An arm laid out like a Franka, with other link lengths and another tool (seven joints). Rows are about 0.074 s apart.
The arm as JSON. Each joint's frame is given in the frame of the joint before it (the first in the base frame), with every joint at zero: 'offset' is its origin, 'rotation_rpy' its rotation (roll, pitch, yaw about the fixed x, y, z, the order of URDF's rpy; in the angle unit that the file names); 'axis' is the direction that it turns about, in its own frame. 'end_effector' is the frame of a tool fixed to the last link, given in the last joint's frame.
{
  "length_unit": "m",
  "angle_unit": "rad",
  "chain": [
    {
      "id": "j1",
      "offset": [
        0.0,
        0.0,
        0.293
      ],
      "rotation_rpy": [
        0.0,
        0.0,
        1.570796
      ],
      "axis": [
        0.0,
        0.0,
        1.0
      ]
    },
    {
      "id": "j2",
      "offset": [
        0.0,
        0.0,
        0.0
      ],
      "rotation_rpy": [
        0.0,
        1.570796,
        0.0
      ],
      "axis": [
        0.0,
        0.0,
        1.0
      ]
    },
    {
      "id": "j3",
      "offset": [
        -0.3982,
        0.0,
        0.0
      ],
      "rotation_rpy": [
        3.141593,
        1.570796,
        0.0
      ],
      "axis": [
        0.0,
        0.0,
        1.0
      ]
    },
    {
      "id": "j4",
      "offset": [
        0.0,
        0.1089,
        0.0
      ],
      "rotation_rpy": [
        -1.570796,
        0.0,
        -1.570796
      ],
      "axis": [
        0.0,
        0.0,
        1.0
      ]
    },
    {
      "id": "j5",
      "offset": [
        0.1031,
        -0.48,
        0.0
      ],
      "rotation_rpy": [
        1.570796,
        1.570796,
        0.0
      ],
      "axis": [
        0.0,
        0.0,
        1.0
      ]
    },
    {
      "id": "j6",
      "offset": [
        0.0,
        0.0,
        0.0
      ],
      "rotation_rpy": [
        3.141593,
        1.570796,
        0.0
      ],
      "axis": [
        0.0,
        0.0,
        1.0
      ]
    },
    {
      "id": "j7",
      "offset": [
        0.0,
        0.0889,
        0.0
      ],
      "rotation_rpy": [
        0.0,
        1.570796,
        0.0
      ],
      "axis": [
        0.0,
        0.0,
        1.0
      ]
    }
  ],
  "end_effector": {
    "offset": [
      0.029,
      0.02,
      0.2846
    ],
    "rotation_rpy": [
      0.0,
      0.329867,
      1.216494
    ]
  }
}
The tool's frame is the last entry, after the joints.
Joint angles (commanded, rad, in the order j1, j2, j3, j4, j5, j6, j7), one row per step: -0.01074, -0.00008, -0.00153, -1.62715, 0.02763, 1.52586, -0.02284; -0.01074, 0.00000, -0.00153, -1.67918, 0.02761, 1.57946, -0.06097; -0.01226, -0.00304, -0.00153, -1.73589, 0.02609, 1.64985, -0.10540; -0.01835, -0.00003, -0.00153, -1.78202, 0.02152, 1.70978, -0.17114; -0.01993, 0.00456, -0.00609, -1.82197, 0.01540, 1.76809, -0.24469; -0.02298, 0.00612, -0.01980, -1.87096, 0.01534, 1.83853, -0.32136; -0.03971, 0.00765, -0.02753, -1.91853, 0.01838, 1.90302, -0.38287; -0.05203, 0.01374, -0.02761, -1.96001, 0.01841, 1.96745, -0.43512; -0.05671, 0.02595, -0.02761, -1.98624, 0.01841, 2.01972, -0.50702; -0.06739, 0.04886, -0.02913, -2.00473, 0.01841, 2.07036, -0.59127; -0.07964, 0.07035, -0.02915, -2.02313, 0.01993, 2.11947, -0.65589
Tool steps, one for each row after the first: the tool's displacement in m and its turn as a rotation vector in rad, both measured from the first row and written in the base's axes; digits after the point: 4 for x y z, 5 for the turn. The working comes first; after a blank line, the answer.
Tool pose at each row, in the base's axes (x y z in m, rotation vector in rad; the steps are taken from these numbers as rounded here): 0.6733, 0.0292, 0.4740, -2.96866, -0.53147, -0.34942; 0.6760, 0.0297, 0.4489, -2.95121, -0.58376, -0.35044; 0.6804, 0.0287, 0.4243, -2.93228, -0.64470, -0.37350; 0.6835, 0.0241, 0.4008, -2.90553, -0.73074, -0.38572; 0.6865, 0.0191, 0.3795, -2.87357, -0.82942, -0.40015; 0.6889, 0.0082, 0.3564, -2.83962, -0.91375, -0.42527; 0.6891, -0.0076, 0.3339, -2.81661, -0.96325, -0.44647; 0.6905, -0.0161, 0.3117, -2.79431, -1.01988, -0.46705; 0.6928, -0.0194, 0.2931, -2.75286, -1.11280, -0.47953; 0.6962, -0.0282, 0.2714, -2.70555, -1.21021, -0.48380; 0.6989, -0.0370, 0.2506, -2.66998, -1.27930, -0.49026

0.0027, 0.0005, -0.0251, 0.00365, -0.00256, 0.03645; 0.0071, -0.0005, -0.0497, 0.00544, -0.02044, 0.07752; 0.0102, -0.0051, -0.0732, 0.00570, -0.03261, 0.13643; 0.0132, -0.0101, -0.0945, 0.00400, -0.04736, 0.20411; 0.0156, -0.0210, -0.1176, 0.00577, -0.06859, 0.26289; 0.0158, -0.0368, -0.1401, 0.00820, -0.08547, 0.29783; 0.0172, -0.0453, -0.1623, 0.00612, -0.10280, 0.33669; 0.0195, -0.0486, -0.1809, 0.00505, -0.11717, 0.40318; 0.0229, -0.0574, -0.2026, 0.00411, -0.12677, 0.47458; 0.0256, -0.0662, -0.2234, 0.00283, -0.13622, 0.52555
